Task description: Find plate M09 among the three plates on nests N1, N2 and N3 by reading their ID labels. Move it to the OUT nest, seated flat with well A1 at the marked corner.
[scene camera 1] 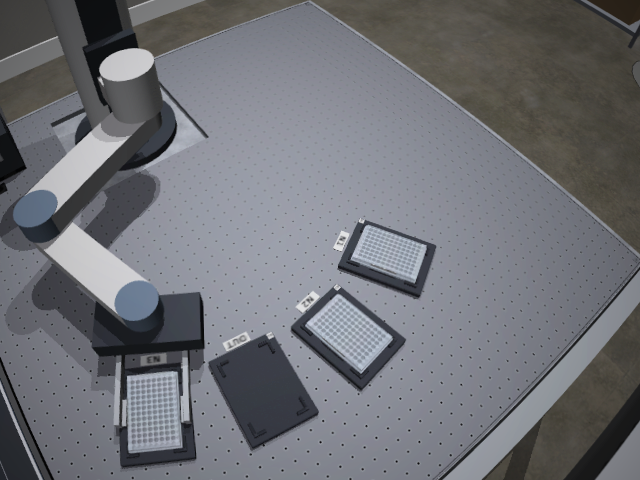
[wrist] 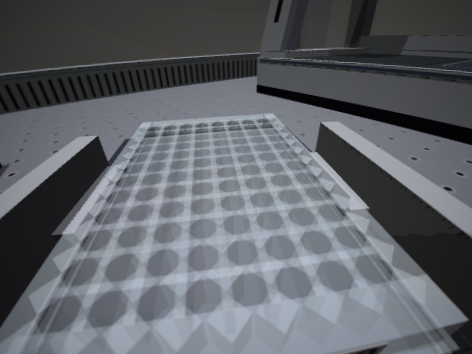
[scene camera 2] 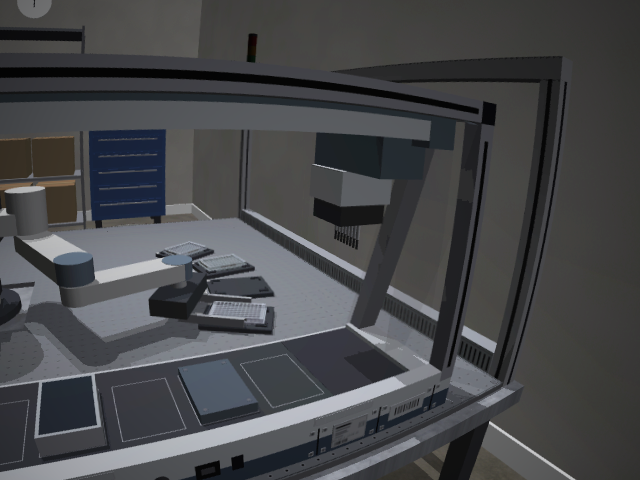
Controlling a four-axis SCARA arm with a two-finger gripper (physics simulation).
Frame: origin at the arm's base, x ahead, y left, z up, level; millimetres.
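Seen in the pictures: gripper, fingertip midpoint: (scene camera 1: 152, 424) (wrist: 214, 147) (scene camera 2: 247, 311).
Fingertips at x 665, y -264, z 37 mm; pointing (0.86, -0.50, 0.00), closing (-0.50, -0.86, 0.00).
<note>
Pixels of each thing's top centre, then the offset from my fingertips to it. "spot": a spot on its surface instead.
- clear 96-well plate at its top centre: (wrist: 213, 164) (scene camera 1: 152, 409) 21 mm back, 12 mm left, 4 mm up
- nest N3 at its top centre: (wrist: 215, 186) (scene camera 1: 153, 411) (scene camera 2: 237, 313) 21 mm back, 12 mm left, 6 mm down
- nest N2 at a spot on its surface: (scene camera 1: 361, 380) spot: 135 mm ahead, 318 mm left, 13 mm down
- nest N1 at a spot on its surface: (scene camera 1: 423, 285) spot: 66 mm ahead, 530 mm left, 13 mm down
- white corner mark at its top centre: (scene camera 1: 270, 335) 23 mm back, 244 mm left, 12 mm down
- slotted rail at a spot on its surface: (wrist: 150, 75) spot: 339 mm ahead, 70 mm right, 0 mm up
My gripper (scene camera 1: 153, 415) (scene camera 2: 248, 312) (wrist: 214, 147) is shut on the clear 96-well plate (scene camera 1: 154, 403) (scene camera 2: 237, 311) (wrist: 215, 200) at nest N3 (scene camera 1: 162, 458), one finger along each long side. The plate is level and low on the nest; a small gap under it cannot be told. A sliver of its label edge shows at the bottom of the wrist view, unreadable. Another plate (scene camera 1: 348, 332) (scene camera 2: 222, 263) sits on nest N2 (scene camera 1: 361, 380), and another (scene camera 1: 390, 253) (scene camera 2: 186, 250) on nest N1 (scene camera 1: 423, 285). The OUT nest (scene camera 1: 263, 392) (scene camera 2: 240, 286) is empty, with a white corner mark (scene camera 1: 269, 335).
The OUT nest lies right beside N3 in scene camera 1, with N2 and N1 beyond. A liquid-handler deck (scene camera 2: 281, 379) with a blue block (scene camera 2: 217, 387) runs alongside N3. Its pipetting head (scene camera 2: 348, 191) hangs above. A slotted rail (wrist: 150, 75) edges the table.
</note>
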